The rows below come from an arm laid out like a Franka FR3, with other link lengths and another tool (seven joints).
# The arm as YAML. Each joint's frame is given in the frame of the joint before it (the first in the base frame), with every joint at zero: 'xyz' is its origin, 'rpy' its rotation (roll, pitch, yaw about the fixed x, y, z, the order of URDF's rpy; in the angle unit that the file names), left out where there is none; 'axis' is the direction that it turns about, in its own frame. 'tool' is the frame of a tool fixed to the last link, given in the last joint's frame.
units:
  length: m
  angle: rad
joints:
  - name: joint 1
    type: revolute
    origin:
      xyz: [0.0, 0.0, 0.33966]
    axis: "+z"
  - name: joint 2
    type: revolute
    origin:
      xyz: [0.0, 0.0, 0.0]
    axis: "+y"
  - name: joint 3
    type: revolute
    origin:
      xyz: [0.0, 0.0, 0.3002]
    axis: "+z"
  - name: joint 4
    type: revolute
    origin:
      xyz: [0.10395, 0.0, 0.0]
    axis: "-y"
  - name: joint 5
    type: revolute
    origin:
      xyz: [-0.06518, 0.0, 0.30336]
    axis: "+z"
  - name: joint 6
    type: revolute
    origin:
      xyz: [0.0, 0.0, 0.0]
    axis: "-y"
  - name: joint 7
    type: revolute
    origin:
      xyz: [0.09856, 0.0, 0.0]
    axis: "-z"
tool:
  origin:
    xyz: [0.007, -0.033, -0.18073]
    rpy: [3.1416, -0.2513, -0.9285]
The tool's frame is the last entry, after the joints.
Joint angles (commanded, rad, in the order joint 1, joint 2, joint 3, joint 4, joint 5, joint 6, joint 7), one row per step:
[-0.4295, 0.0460, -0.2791, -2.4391, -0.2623, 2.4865, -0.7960]
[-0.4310, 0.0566, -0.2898, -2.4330, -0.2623, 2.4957, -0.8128]
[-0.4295, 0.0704, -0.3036, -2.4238, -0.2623, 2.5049, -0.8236]
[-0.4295, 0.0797, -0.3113, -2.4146, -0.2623, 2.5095, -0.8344]
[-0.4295, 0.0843, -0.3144, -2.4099, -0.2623, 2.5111, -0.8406]
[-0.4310, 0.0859, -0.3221, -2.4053, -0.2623, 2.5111, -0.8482]
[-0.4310, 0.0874, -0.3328, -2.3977, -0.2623, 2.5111, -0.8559]
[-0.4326, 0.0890, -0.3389, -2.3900, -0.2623, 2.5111, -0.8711]
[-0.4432, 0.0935, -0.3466, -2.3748, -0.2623, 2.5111, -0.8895]
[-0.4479, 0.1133, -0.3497, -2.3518, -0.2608, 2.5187, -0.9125]
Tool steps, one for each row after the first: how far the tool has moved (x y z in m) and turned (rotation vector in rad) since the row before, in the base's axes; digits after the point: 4 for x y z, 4 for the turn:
[-0.0011, -0.0059, -0.0015, -0.0028, -0.0003, 0.0060]
[-0.0008, -0.0067, -0.0018, -0.0046, -0.0003, 0.0001]
[0.0003, -0.0049, -0.0003, -0.0041, -0.0004, 0.0040]
[0.0003, -0.0021, -0.0002, -0.0017, 0.0004, 0.0034]
[-0.0019, -0.0043, 0.0010, -0.0023, -0.0004, -0.0016]
[-0.0016, -0.0055, 0.0023, -0.0047, -0.0025, -0.0029]
[-0.0004, -0.0044, 0.0022, -0.0038, -0.0014, 0.0075]
[-0.0025, -0.0098, 0.0037, -0.0078, -0.0033, 0.0003]
[0.0037, -0.0080, 0.0002, -0.0097, -0.0009, 0.0159]

